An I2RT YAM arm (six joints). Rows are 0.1 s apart.
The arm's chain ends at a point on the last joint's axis. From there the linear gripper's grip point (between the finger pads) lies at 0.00 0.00 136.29 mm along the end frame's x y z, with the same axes.
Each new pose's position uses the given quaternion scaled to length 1; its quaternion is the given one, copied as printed.
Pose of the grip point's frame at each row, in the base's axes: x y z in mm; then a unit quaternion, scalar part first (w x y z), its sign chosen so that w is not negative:
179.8 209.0 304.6 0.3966 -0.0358 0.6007 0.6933
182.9 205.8 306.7 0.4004 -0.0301 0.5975 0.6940
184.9 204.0 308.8 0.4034 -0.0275 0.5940 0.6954
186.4 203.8 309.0 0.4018 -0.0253 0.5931 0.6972
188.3 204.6 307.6 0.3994 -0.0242 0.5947 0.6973
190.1 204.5 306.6 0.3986 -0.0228 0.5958 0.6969
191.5 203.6 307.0 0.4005 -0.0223 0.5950 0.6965
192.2 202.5 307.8 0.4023 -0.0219 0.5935 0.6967
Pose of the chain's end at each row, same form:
121.6 91.6 267.0 0.3966 -0.0358 0.6007 0.6933
123.4 89.5 268.0 0.4004 -0.0301 0.5975 0.6940
124.8 88.4 268.9 0.4034 -0.0275 0.5940 0.6954
126.2 88.3 268.8 0.4018 -0.0253 0.5931 0.6972
128.2 88.9 267.9 0.3994 -0.0242 0.5947 0.6973
129.7 88.8 267.2 0.3986 -0.0228 0.5958 0.6969
130.8 88.2 267.3 0.4005 -0.0223 0.5950 0.6965
131.3 87.4 267.7 0.4023 -0.0219 0.5935 0.6967

